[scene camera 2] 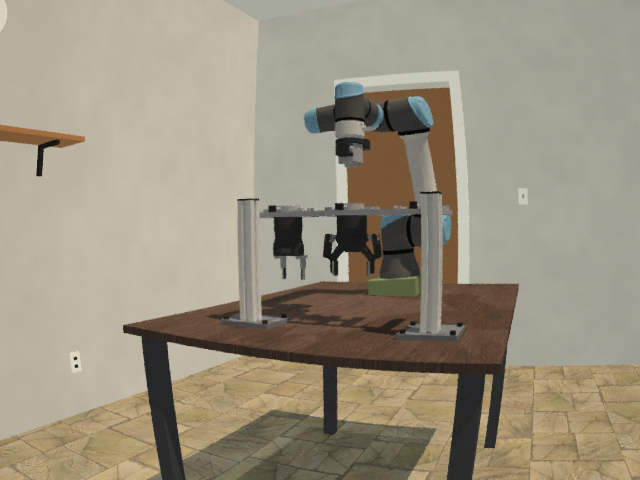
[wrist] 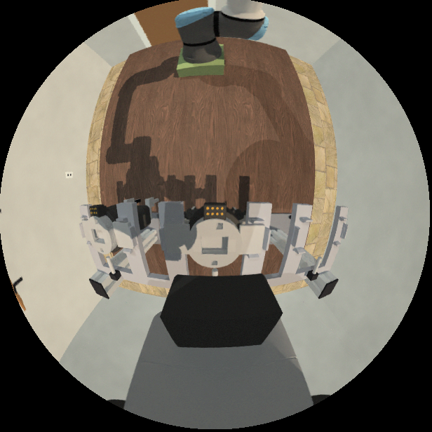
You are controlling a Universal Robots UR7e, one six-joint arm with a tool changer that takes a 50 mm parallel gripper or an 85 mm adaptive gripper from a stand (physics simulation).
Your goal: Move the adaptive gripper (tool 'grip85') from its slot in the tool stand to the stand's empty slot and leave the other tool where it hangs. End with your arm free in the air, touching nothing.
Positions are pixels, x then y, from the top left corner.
Labels:
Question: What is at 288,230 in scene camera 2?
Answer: A black parallel gripper.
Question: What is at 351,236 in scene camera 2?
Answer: An adaptive gripper.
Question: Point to a tool stand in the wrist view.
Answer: At 287,231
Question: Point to an adaptive gripper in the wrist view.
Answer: At 213,235

